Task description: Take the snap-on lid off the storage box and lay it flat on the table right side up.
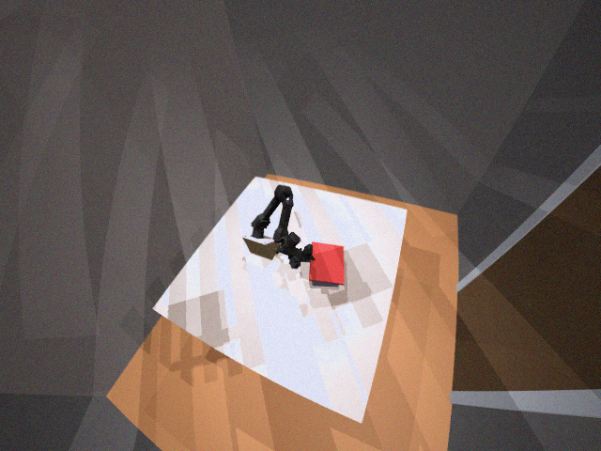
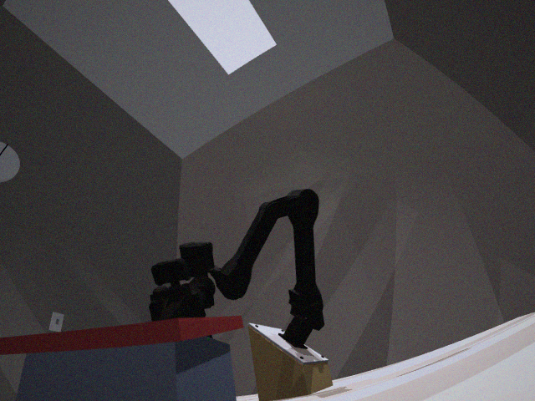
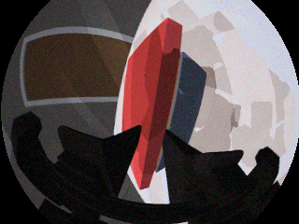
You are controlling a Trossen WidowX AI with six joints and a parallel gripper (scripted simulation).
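My gripper tip is 70 mm short of the red lid, 30 mm to the right of it and 10 mm above it. Also, from my gripper tip: storage box (70 mm below, 60 mm ahead, 30 mm to the left).
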